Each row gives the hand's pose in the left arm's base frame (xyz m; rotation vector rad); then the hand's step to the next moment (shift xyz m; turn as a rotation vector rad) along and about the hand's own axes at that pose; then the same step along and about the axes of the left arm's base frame.
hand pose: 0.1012 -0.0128 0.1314 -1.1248 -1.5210 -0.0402
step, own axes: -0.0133 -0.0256 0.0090 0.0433 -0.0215 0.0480
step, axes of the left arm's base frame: -0.0253 -0.0165 0.0007 -0.0433 0.0430 0.0303
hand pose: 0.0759 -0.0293 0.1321 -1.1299 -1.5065 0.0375
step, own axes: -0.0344 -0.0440 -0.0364 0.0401 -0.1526 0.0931
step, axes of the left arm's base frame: -0.0041 -0.0655 0.0116 -0.1586 -0.0036 0.0916
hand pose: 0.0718 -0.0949 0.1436 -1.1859 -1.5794 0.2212
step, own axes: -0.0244 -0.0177 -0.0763 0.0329 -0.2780 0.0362
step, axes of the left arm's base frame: 0.0502 -0.0594 0.0259 -0.1834 -0.0936 0.1931
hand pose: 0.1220 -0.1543 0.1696 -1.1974 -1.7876 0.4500
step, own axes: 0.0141 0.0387 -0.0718 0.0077 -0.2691 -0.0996
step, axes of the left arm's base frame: 0.0791 0.0175 0.0169 -0.0623 -0.1354 0.2453
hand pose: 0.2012 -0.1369 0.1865 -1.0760 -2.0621 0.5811
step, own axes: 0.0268 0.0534 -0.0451 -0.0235 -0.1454 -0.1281
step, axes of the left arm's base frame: 0.0515 0.0543 0.0036 0.0343 -0.0919 0.1687
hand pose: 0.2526 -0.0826 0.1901 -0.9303 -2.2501 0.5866
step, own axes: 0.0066 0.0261 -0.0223 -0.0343 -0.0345 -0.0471
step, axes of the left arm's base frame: 0.0238 0.0255 0.0025 0.0356 -0.0405 0.0410
